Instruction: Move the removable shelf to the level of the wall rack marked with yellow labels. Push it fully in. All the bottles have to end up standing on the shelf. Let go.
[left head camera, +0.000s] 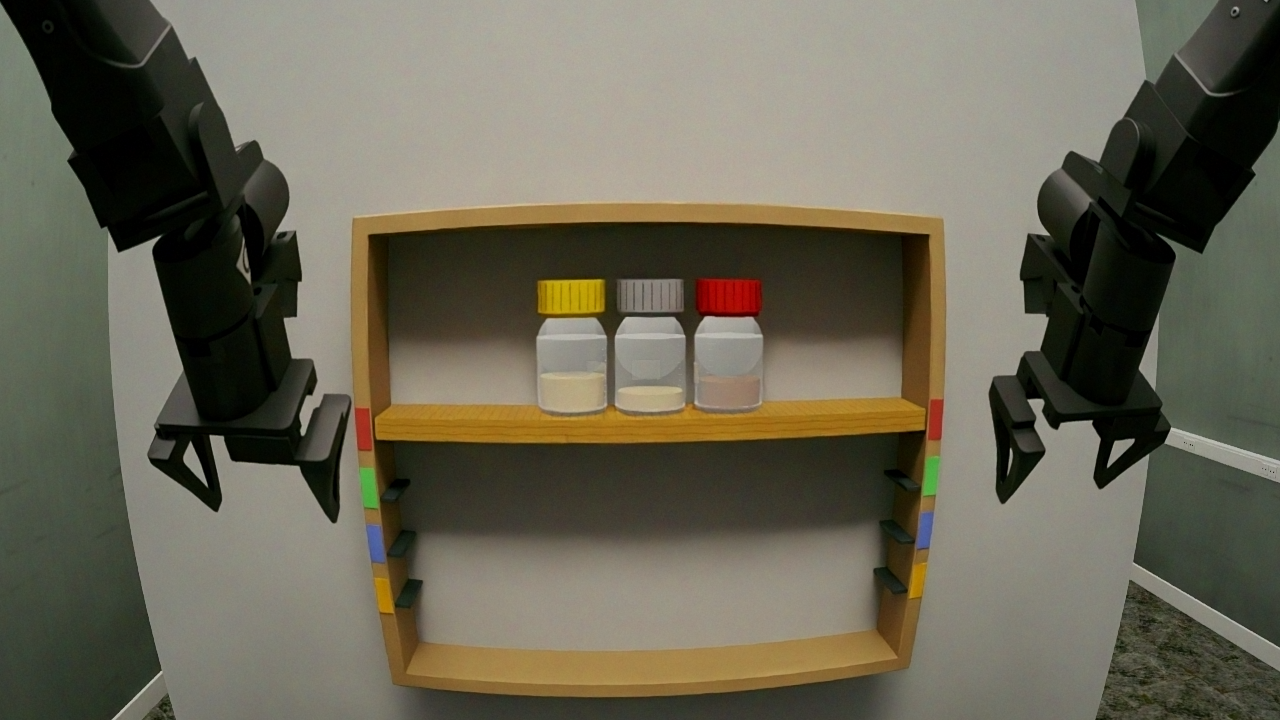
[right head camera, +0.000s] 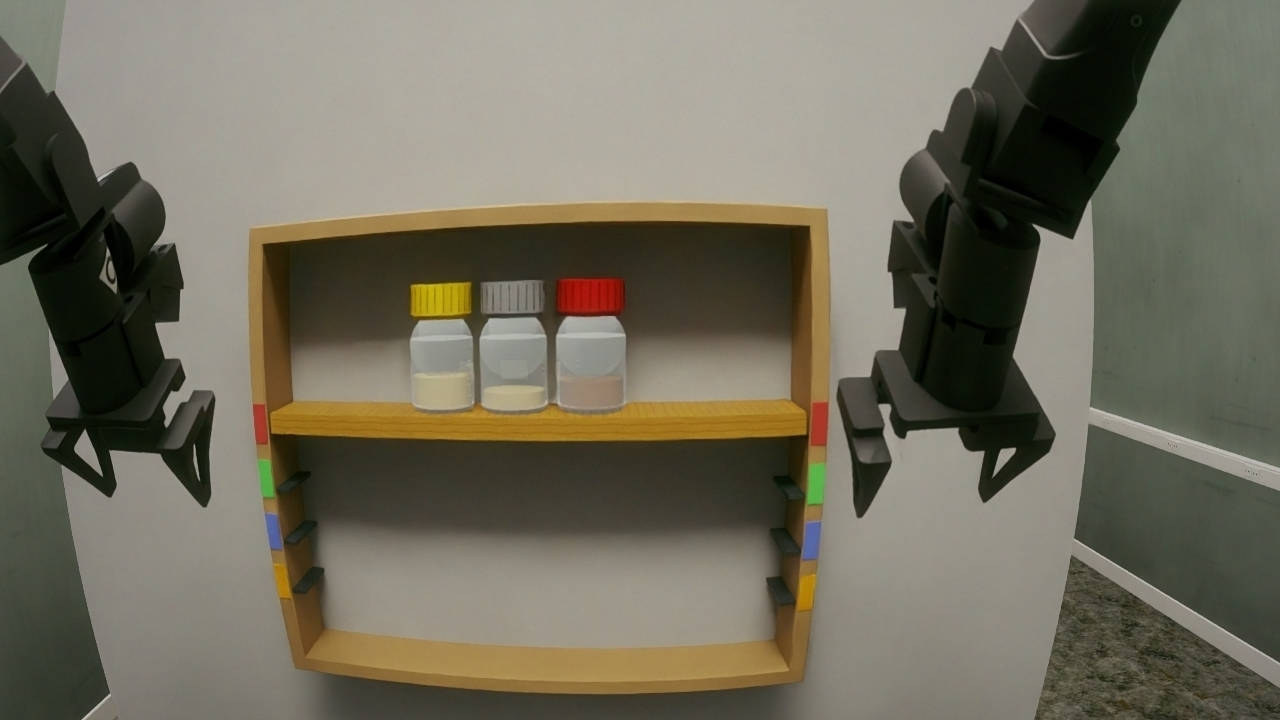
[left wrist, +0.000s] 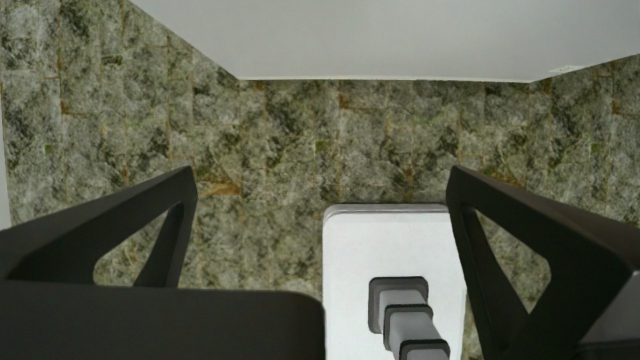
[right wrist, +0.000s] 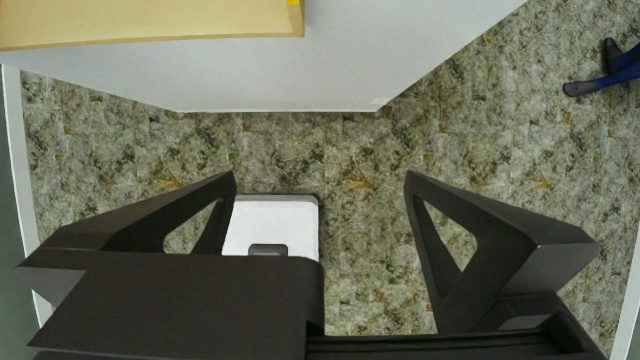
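Observation:
The wooden removable shelf (left head camera: 483, 424) (right head camera: 358, 420) sits at the red-label level of the wall rack (left head camera: 648, 214) (right head camera: 810, 304). Yellow labels (left head camera: 384, 594) (left head camera: 917, 580) (right head camera: 807, 591) mark the lowest level, with dark supports. A yellow-capped bottle (left head camera: 571, 349) (right head camera: 442, 349), a grey-capped bottle (left head camera: 650, 349) (right head camera: 512, 349) and a red-capped bottle (left head camera: 729, 349) (right head camera: 590, 349) stand upright on the shelf. My left gripper (left head camera: 275, 514) (right head camera: 161, 499) (left wrist: 321, 179) is open and empty, beside the rack's left side. My right gripper (left head camera: 1050, 494) (right head camera: 920, 506) (right wrist: 319, 179) is open and empty, beside its right side.
Green labels (left head camera: 368, 488) (right head camera: 815, 483) and blue labels (left head camera: 375, 543) (right head camera: 811, 540) mark levels between red and yellow, each with dark supports. A white base (left wrist: 390, 240) (right wrist: 280, 220) stands on the floor below the grippers. A person's feet (right wrist: 580, 89) show in the right wrist view.

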